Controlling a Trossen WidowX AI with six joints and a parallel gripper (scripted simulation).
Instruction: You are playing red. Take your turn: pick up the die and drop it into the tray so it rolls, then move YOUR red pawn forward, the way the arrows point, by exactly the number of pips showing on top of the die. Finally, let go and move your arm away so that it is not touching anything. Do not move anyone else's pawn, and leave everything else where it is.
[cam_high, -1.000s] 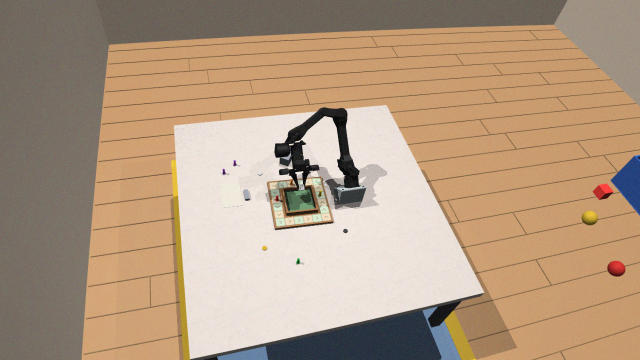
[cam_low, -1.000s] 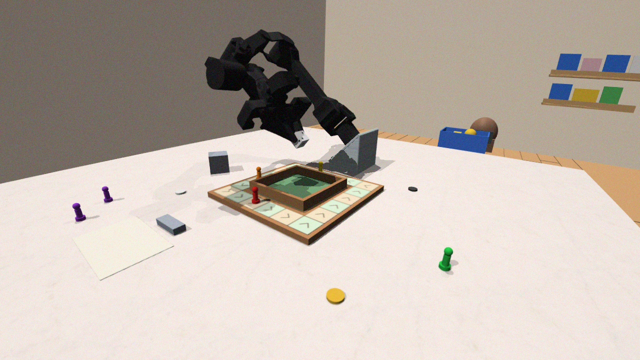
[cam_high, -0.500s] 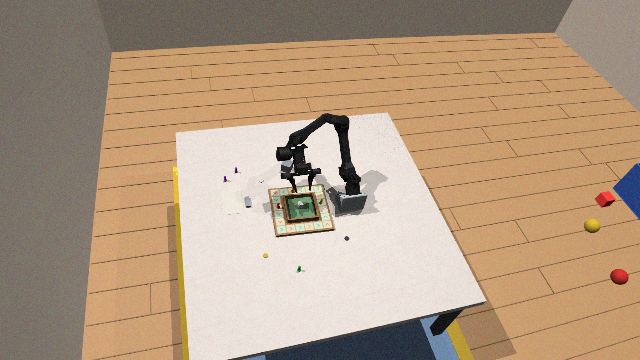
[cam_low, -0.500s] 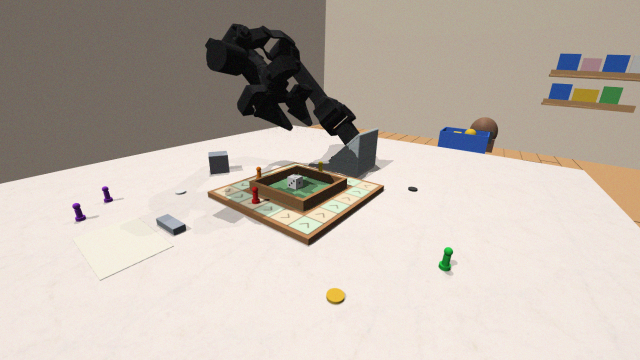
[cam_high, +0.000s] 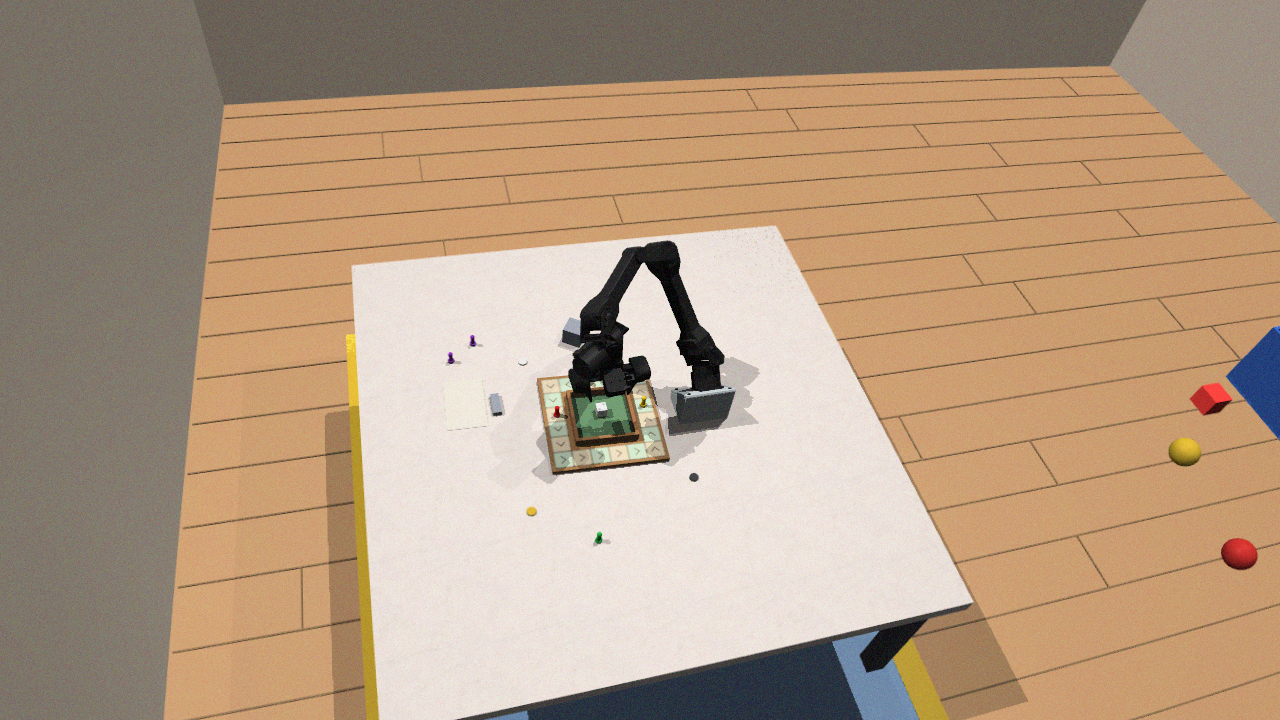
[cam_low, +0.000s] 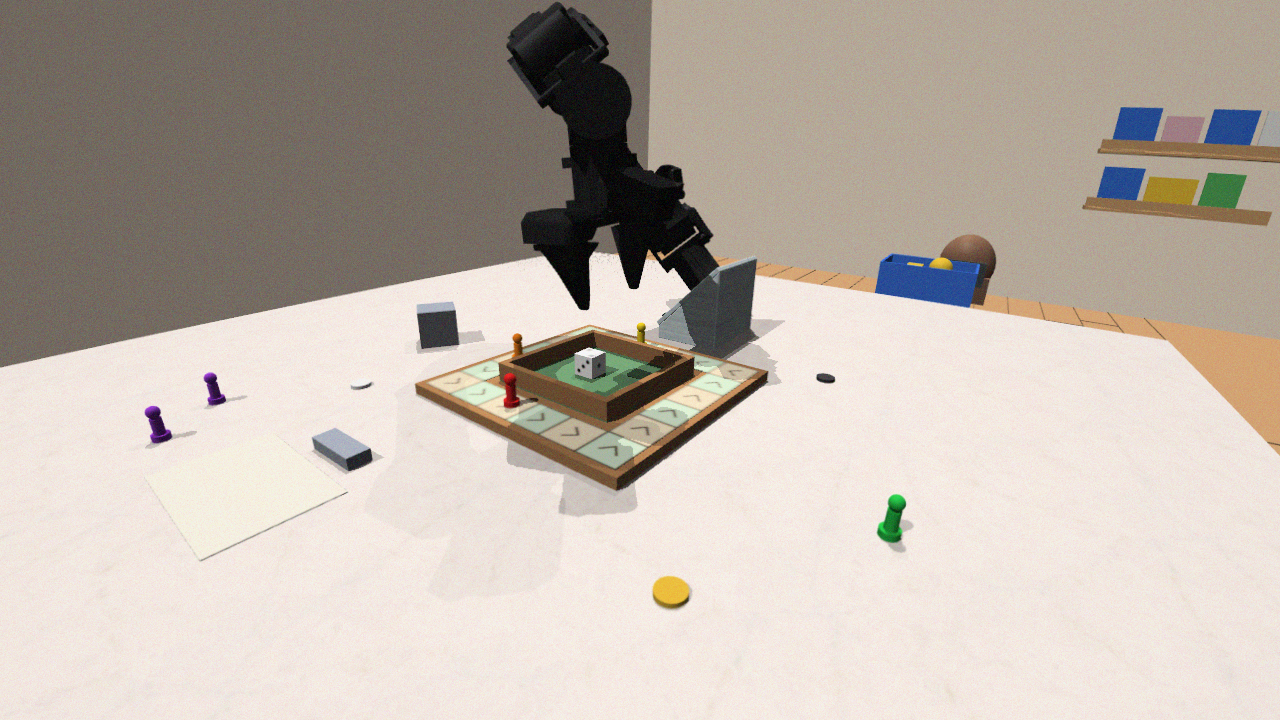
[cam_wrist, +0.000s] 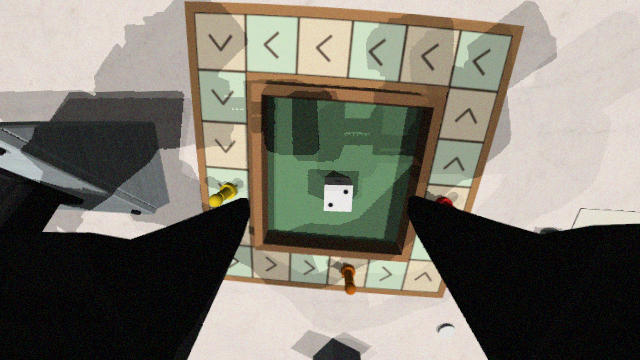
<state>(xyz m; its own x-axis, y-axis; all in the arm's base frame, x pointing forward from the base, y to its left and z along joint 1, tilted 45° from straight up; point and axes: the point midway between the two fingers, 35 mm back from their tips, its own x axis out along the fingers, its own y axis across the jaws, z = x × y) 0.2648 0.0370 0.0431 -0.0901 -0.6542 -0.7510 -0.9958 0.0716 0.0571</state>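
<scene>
Right now the red pawn is 120 mm ahead of my gripper tip, 80 mm below it and 40 mm to the right of it. Round my gripper tip: yellow pawn 100 mm behind, 80 mm below, 20 mm to the right; green tray 100 mm below, 10 mm to the right, 10 mm ahead; orange pawn 120 mm to the right, 80 mm below, 20 mm ahead.
</scene>
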